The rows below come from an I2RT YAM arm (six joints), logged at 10 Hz.
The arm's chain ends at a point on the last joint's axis. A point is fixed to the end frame.
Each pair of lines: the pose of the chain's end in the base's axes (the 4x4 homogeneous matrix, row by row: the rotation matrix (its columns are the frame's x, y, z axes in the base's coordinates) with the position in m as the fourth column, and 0 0 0 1 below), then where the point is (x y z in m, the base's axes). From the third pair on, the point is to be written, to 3 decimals.
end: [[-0.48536 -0.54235 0.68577 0.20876], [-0.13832 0.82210 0.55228 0.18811], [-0.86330 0.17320 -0.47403 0.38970], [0 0 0 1]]
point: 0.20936 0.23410 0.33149
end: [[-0.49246 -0.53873 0.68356 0.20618], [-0.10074 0.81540 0.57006 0.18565], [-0.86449 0.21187 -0.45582 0.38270], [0 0 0 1]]
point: 0.20645 0.23404 0.32647
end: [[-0.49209 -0.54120 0.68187 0.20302], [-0.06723 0.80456 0.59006 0.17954], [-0.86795 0.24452 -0.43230 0.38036], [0 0 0 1]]
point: 0.203 0.230 0.326
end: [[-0.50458 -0.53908 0.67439 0.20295], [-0.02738 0.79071 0.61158 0.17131], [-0.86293 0.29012 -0.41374 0.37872], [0 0 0 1]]
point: 0.202 0.224 0.327
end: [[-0.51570 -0.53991 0.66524 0.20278], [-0.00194 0.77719 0.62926 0.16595], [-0.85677 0.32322 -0.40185 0.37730], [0 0 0 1]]
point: 0.201 0.221 0.327
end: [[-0.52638 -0.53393 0.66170 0.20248], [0.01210 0.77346 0.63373 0.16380], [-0.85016 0.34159 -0.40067 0.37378], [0 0 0 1]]
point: 0.200 0.219 0.325
